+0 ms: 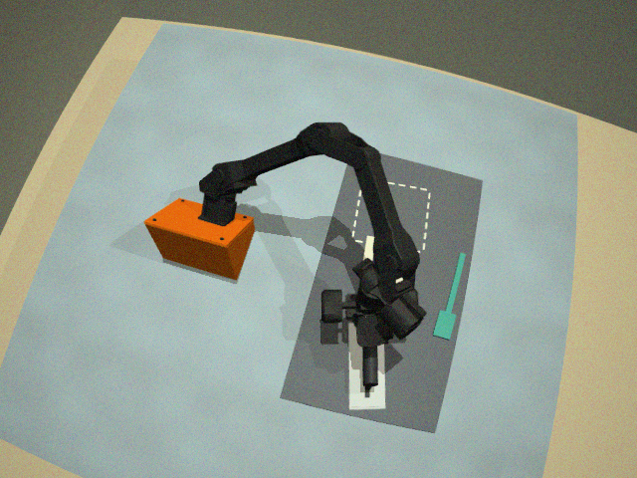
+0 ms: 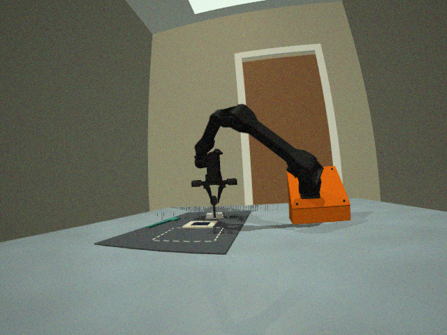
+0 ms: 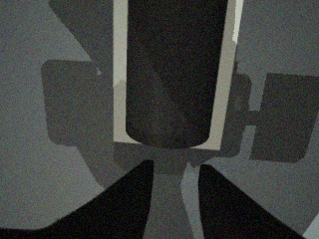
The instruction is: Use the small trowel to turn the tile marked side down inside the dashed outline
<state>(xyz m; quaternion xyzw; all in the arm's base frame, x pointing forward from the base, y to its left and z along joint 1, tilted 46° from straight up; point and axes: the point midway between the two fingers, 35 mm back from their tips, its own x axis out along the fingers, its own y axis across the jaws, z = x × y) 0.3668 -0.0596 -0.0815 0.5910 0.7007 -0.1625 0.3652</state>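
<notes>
My gripper tip is 4 cm short of the trowel, 10 cm to the left of it and 2 cm above it. From my gripper tip the other things lie so: tile (16 cm to the left, 6 cm below); then teal tool (17 cm ahead, 11 cm to the left, 6 cm below); then dark mat (3 cm ahead, 12 cm to the left, 8 cm below).
</notes>
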